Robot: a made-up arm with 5 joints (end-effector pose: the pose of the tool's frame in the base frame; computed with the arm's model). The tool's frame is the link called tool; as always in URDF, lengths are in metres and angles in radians.
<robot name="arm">
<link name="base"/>
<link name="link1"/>
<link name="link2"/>
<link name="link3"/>
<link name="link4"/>
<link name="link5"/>
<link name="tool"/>
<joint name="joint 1" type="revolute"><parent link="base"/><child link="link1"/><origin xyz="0 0 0.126" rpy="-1.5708 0 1.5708"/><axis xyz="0 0 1"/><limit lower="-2.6" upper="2.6"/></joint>
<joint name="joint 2" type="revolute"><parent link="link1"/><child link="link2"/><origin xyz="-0.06 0.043 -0.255" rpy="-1.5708 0 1.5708"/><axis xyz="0 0 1"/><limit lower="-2.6" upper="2.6"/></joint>
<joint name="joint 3" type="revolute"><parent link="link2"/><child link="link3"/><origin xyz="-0.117 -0.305 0.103" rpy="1.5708 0 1.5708"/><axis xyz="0 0 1"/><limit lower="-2.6" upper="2.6"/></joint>
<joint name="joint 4" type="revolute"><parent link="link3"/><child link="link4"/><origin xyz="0.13 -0.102 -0.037" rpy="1.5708 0 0"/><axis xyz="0 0 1"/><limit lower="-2.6" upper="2.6"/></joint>
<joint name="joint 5" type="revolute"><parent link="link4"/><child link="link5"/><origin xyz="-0.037 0.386 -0.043" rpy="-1.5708 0 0"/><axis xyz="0 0 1"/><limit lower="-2.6" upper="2.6"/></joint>
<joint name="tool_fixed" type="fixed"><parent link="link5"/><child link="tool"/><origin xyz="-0.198 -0.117 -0.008" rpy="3.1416 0 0"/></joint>
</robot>
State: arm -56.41 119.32 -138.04 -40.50 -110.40
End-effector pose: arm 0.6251 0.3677 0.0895 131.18 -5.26 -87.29
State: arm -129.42 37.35 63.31 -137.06 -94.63
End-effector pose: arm -0.1225 0.3510 -0.4471 -15.59 6.99 -39.85
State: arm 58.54 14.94 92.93 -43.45 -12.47
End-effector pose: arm 0.1525 -0.5166 0.2482 -72.05 -81.52 -55.62
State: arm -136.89 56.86 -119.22 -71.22 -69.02
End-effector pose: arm 0.1619 0.1662 0.6588 -60.05 -163.15 -17.53
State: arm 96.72 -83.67 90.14 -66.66 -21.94
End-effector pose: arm -0.0055 0.2035 0.6413 173.90 -21.66 36.50
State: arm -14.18 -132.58 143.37 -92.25 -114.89
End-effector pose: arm 0.8872 -0.4394 0.5140 67.16 -124.98 -91.30
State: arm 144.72 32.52 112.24 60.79 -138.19
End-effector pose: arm -0.0368 -0.2281 0.3308 -79.78 17.83 79.14
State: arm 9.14 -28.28 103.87 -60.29 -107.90
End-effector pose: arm -0.2944 -0.4991 0.3364 -65.18 44.20 14.89
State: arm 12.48 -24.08 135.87 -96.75 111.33
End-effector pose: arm -0.0765 -0.5285 0.7337 38.77 132.29 65.86
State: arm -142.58 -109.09 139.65 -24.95 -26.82
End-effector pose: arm 0.0664 -0.0034 -0.2905 7.71 50.38 37.07
